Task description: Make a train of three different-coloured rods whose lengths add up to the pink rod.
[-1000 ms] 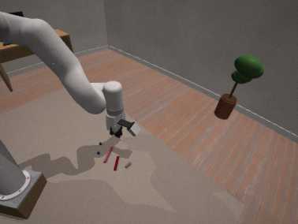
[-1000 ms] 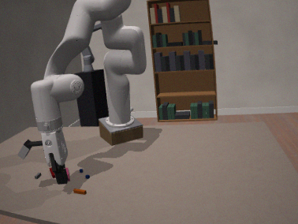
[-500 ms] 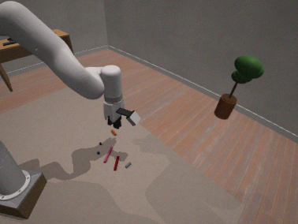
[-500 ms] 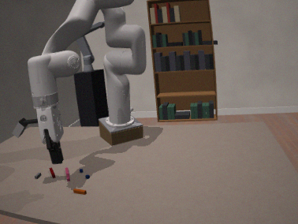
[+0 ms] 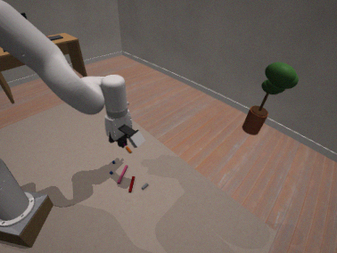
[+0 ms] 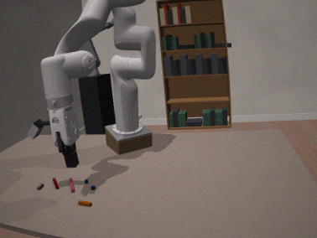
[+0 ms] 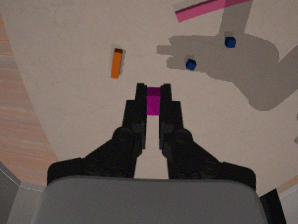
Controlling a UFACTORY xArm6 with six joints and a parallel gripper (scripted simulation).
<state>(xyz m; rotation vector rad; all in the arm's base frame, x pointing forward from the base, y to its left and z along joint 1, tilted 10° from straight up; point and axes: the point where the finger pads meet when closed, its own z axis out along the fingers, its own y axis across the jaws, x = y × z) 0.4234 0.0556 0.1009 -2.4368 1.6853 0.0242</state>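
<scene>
Now: the pink rod 12 cm below my hand, 7 cm to the right of it and 4 cm behind it. The rest, counted from my hand: orange rod 12 cm below, 5 cm to the left, 3 cm ahead; then red rod 13 cm to the right, 12 cm below, 3 cm behind; then magenta rod 2 cm below.
</scene>
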